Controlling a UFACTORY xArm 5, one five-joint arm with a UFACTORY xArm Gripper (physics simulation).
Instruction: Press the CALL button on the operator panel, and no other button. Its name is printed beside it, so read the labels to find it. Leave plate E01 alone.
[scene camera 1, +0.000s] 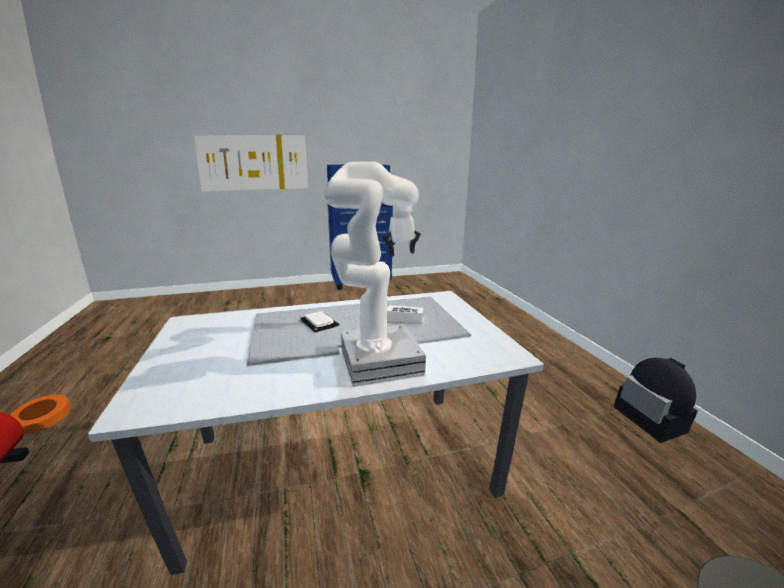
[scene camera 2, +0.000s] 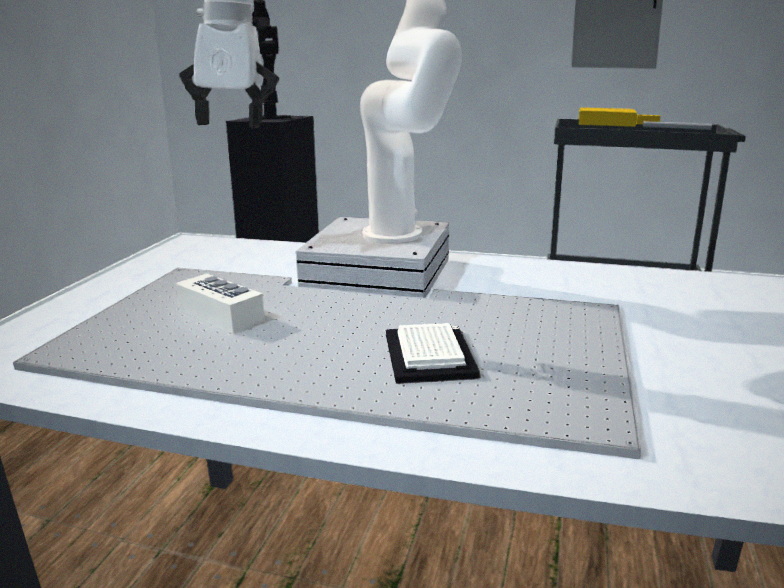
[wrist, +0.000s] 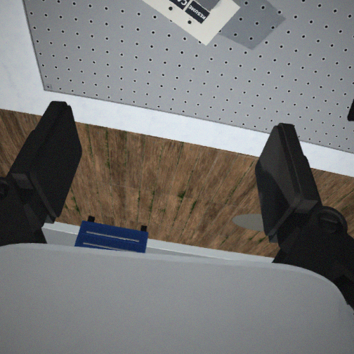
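Pixels of known places: gripper, fingertip midpoint: (scene camera 1: 402, 254) (scene camera 2: 228, 126); arm's base at its link origin: (scene camera 1: 373, 344) (scene camera 2: 392, 234).
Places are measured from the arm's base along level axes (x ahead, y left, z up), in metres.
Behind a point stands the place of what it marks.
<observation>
The operator panel (scene camera 1: 408, 317) {x 0.323, y -0.190, z -0.046 m} (scene camera 2: 246, 313) {x 0.389, y -0.102, z -0.046 m} (wrist: 209, 33) is a cream box with a row of grey buttons on top. In the wrist view its corner shows at the top edge, with a RESUME label (wrist: 198, 12) and a partly cut-off label (wrist: 179, 3) that appears to begin with "CA". The CALL button itself cannot be made out. A white plate (scene camera 1: 318, 319) {x 0.356, y 0.223, z -0.049 m} (scene camera 2: 431, 344) {x 0.382, y 0.227, z -0.047 m} lies on a black base; I cannot read its name. My gripper (scene camera 1: 402, 253) {x 0.323, y -0.154, z 0.256 m} (scene camera 2: 228, 124) {x 0.323, y -0.154, z 0.256 m} (wrist: 171, 135) is open and empty, pointing down high above the table, well above the panel.
A grey perforated board (scene camera 1: 284, 341) {x 0.203, y 0.357, z -0.073 m} (scene camera 2: 316, 379) {x 0.503, y 0.096, z -0.073 m} (wrist: 125, 60) lies under both on the white table (scene camera 1: 208, 392) {x -0.113, y 0.566, z -0.086 m} (scene camera 2: 696, 471) {x 0.516, y 0.604, z -0.086 m} (wrist: 15, 60). The arm's layered base block (scene camera 1: 386, 367) {x -0.114, y -0.033, z -0.027 m} (scene camera 2: 360, 275) {x 0.146, y -0.005, z -0.045 m} stands at the board's edge. A blue cabinet (scene camera 1: 335, 215) (wrist: 112, 240) stands beyond the table.
</observation>
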